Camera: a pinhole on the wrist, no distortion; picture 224 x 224 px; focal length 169.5 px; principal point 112.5 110.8 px. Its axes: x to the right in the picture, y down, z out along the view. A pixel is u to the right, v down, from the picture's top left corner.
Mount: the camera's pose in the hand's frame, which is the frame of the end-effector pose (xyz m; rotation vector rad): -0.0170 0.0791 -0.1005 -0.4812 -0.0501 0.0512
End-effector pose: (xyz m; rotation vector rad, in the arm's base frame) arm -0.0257 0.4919 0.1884 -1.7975 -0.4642 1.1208
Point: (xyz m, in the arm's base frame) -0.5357 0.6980 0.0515
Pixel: 111 27
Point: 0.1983 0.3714 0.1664
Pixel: behind the camera
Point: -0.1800 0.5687 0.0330
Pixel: 163 47
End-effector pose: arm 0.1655 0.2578 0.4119 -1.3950 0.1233 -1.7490
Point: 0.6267 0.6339 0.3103
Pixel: 26 29
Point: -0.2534 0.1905 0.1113
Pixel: behind the camera
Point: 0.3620 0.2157 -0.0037
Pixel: outside the picture
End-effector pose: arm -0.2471 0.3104 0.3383 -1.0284 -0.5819 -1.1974
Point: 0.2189 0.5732 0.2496
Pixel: 112 174
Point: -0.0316 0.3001 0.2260
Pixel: outside the picture
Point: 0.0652 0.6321 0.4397
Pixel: 137 92
